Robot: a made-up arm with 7 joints.
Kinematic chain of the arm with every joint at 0, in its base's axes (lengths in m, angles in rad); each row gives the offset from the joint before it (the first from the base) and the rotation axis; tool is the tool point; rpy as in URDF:
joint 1: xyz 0 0 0.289 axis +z
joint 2: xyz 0 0 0 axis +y
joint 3: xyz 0 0 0.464 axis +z
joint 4: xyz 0.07 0 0 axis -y
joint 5: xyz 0.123 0 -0.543 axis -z
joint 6: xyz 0 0 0 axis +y
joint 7: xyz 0.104 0 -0.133 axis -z
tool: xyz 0 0 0 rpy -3.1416 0 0
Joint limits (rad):
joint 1: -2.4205..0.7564
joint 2: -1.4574..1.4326
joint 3: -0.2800..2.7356
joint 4: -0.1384..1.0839
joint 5: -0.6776..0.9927
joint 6: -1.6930..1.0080
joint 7: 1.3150..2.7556
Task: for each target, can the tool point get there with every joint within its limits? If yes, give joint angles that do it. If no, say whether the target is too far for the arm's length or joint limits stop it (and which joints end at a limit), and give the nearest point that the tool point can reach.
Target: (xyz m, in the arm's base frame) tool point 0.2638 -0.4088 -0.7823
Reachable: no: joint limits stop it (at a limit: joint 2, joint 4) | nearest point 0.2318 -0.3593 -0.4352 | short by 0.352 m
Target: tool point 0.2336 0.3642 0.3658
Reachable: yes | joints -1.5232 0.7322 2.4607 0.2087 -0.0387 0.2478 2.1026
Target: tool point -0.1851 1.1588 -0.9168
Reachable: no: too far | nearest point -0.0940 0.5887 -0.3236 | short by 0.828 m
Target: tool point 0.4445 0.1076 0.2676
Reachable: yes | joints -0.4309 -0.2801 0.5657 0.2011 -0.4436 -0.2539 2.1981
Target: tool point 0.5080 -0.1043 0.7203
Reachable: yes | joints -2.0559 1.1143 2.3285 0.7378 0.2824 0.3460 2.1265
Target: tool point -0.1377 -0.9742 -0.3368
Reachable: no: joint limits stop it (at a limit: joint 4) | nearest point -0.1009 -0.7142 -0.1698 | short by 0.311 m
